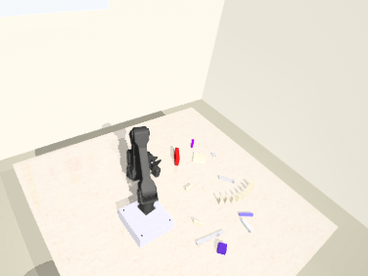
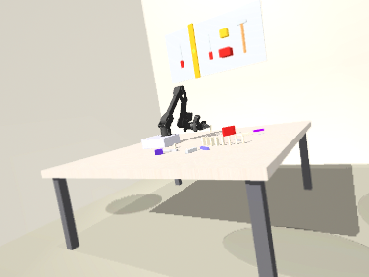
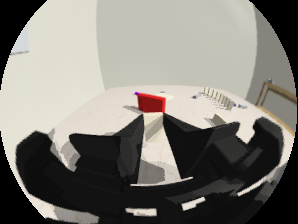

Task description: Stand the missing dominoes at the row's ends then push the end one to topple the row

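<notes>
My gripper tip is 130 mm short of the red block, 20 mm to the left of it and 50 mm above it. From my gripper tip the other things lie so: flat cream block 260 mm ahead, 100 mm to the right, 70 mm below; purple cube 130 mm behind, 570 mm to the right, 60 mm below; grey bar 120 mm behind, 490 mm to the right, 70 mm below.
</notes>
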